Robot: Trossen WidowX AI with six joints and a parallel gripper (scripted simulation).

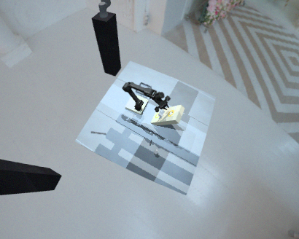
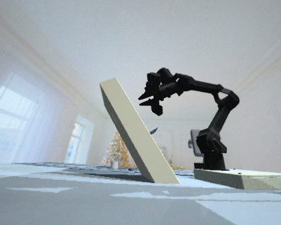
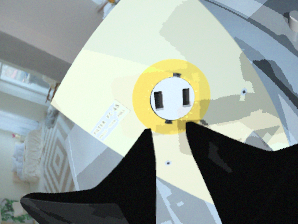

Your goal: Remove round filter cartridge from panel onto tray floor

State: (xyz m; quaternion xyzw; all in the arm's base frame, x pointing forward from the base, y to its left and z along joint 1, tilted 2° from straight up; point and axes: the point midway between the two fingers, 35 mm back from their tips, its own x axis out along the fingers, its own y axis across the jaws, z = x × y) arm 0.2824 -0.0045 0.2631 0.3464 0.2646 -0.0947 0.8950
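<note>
The round grey filter cartridge is 60 mm ahead of my gripper tip, 50 mm below it and 10 mm to the right of it. The rest, counted from my gripper tip: tan service panel: 120 mm below, 10 mm to the right, 10 mm ahead.
</note>
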